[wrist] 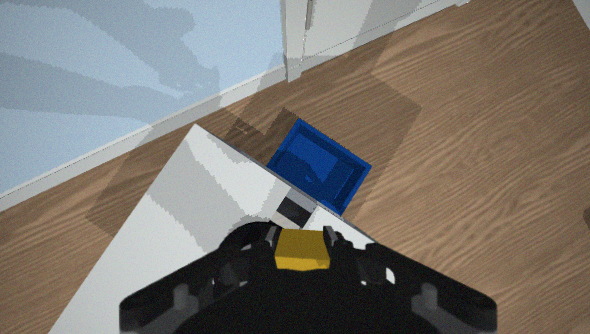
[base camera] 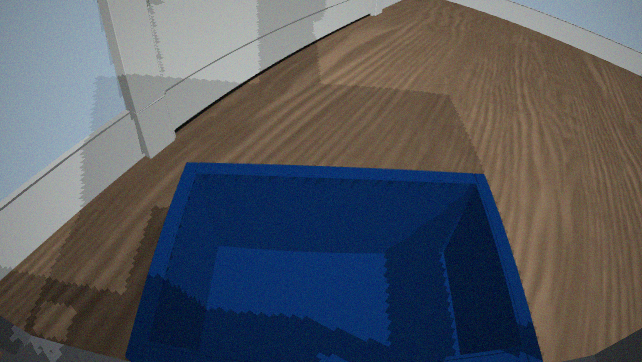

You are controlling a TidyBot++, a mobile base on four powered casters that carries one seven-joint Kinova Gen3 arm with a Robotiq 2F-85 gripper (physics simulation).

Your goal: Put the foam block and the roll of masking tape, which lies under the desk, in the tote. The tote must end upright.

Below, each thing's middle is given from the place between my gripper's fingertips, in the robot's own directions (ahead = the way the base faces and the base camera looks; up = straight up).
Labels:
The yellow foam block (wrist: pixel 297 249) is 10 mm to the right of my hand, 10 mm behind it and 10 mm above it. The rest, counted from my hand: blue tote (base camera: pixel 250 255): 500 mm below, 120 mm ahead, 20 mm to the right.

